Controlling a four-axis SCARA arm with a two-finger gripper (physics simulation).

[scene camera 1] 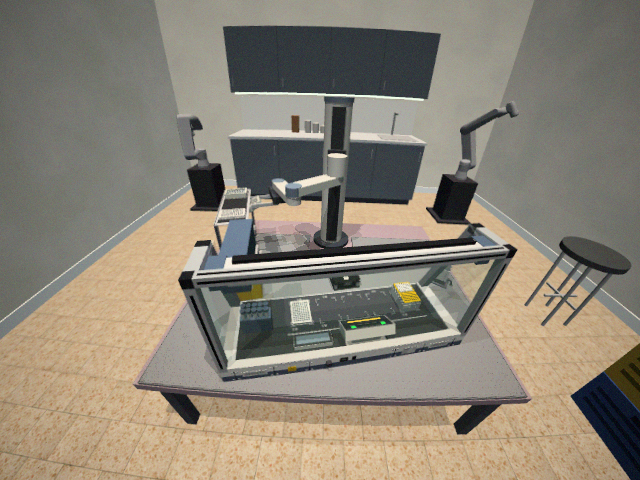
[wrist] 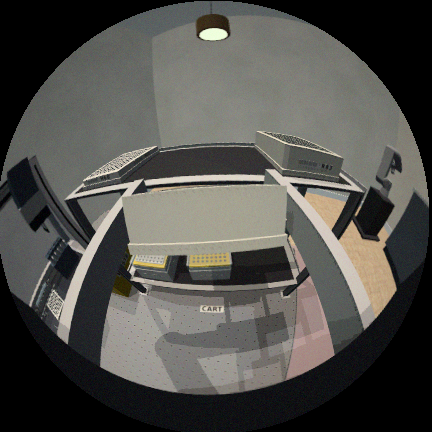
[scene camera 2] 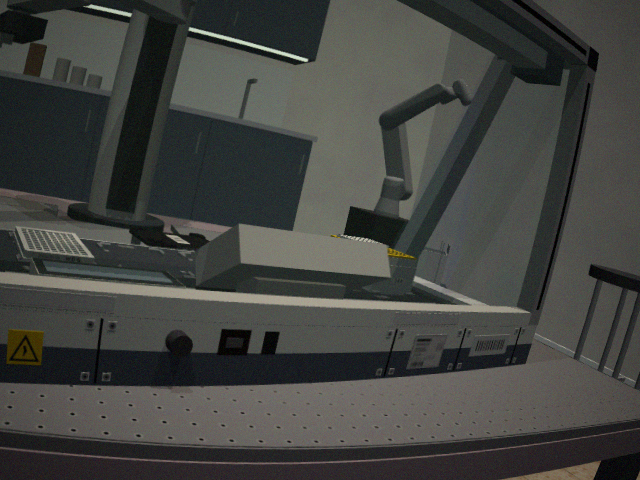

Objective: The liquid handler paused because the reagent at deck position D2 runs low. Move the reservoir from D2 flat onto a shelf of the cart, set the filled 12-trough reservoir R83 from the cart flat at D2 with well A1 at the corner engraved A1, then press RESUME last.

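Pixels of known places: gripper, between the fingertips: [scene camera 1: 250,202] [wrist: 204,182]; arm's base, origin of its link: [scene camera 1: 330,239].
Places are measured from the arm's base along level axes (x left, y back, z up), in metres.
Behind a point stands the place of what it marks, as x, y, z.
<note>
My gripper [wrist: 204,182] {-0.474, -0.210, 0.364} is shut on a pale reservoir [wrist: 205,217] {-0.424, -0.191, 0.372}, which spans the space between the two long fingers. It is in front of the cart's near edge, apart from the top shelf. In scene camera 1 my gripper [scene camera 1: 258,202] {-0.474, -0.210, 0.364} is small, at the right side of the cart [scene camera 1: 227,223] {-0.518, -0.456, 0.362} [wrist: 215,179] {-0.483, -0.204, 0.363}. Reservoir R83 [wrist: 300,157] {-0.520, -0.125, 0.383}, a deep pale box, sits on the right end of the top shelf. A low pale plate [wrist: 121,166] {-0.484, -0.321, 0.378} sits on its left end; its label is too small to read surely. The D2 label, the A1 engraving and RESUME are not legible.
Yellow-topped boxes [wrist: 150,261] {-0.471, -0.346, 0.183} [wrist: 210,260] {-0.513, -0.228, 0.183} stand on the cart's lower shelf. Inside the glass-fronted liquid handler are a white plate [scene camera 1: 300,312], a blue rack [scene camera 1: 255,315], a yellow-topped box [scene camera 1: 406,295] and a console with green lights [scene camera 1: 367,330]. A blue block [scene camera 1: 237,240] {-0.325, -0.816, 0.509} stands beside the cart.
</note>
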